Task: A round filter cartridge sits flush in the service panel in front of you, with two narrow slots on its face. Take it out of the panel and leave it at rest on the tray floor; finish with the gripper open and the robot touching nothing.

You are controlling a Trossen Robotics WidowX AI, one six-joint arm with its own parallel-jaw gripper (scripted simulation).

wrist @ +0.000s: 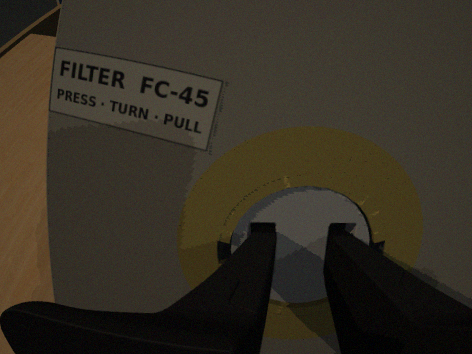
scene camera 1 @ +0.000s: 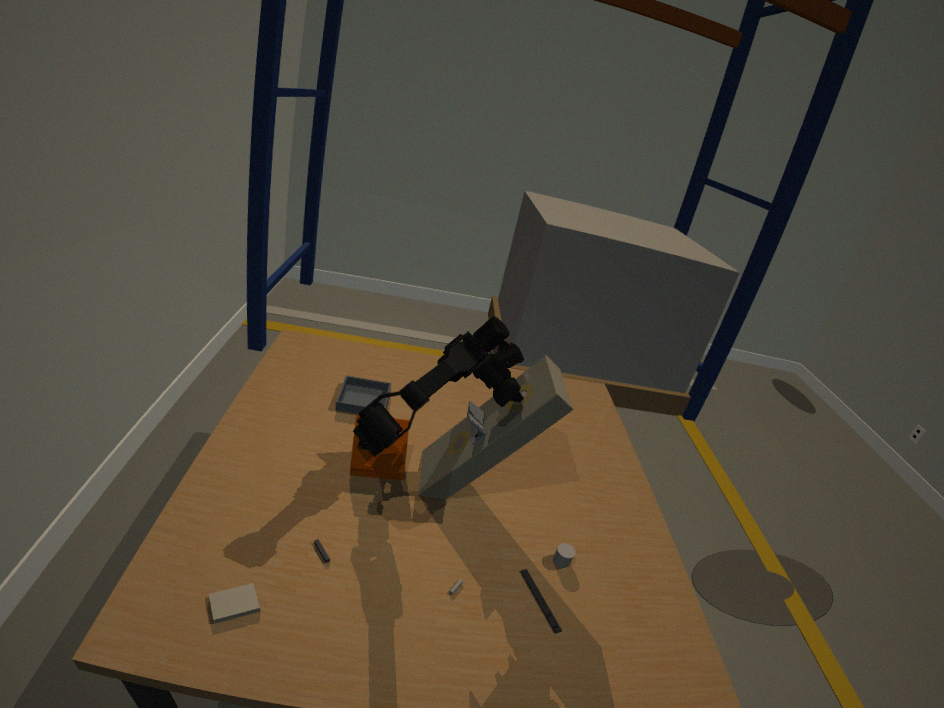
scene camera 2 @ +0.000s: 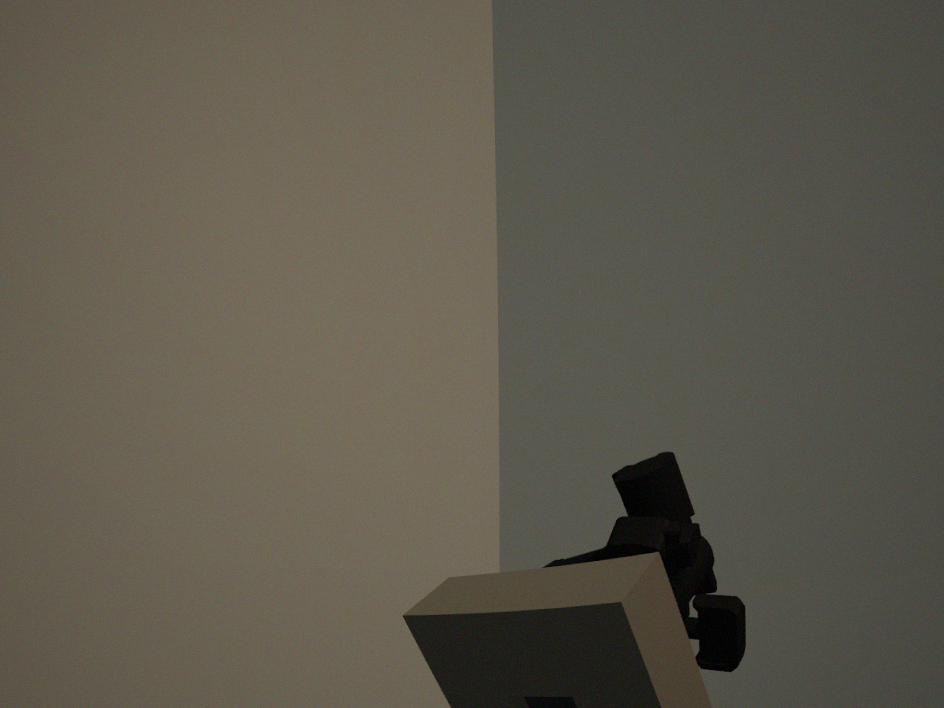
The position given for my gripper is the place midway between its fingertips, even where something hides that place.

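I can see my gripper [scene camera 1: 522, 399], and the wrist view [wrist: 297, 234] shows it too. There is a grey filter cartridge [wrist: 302, 215], though scene camera 2 does not show it, since it is hidden by the grey service panel. That panel [scene camera 2: 613, 626] appears in the wrist view [wrist: 163, 130] as well, and also in scene camera 1 [scene camera 1: 451, 462]. A grey tray [scene camera 1: 356, 393] is here too.
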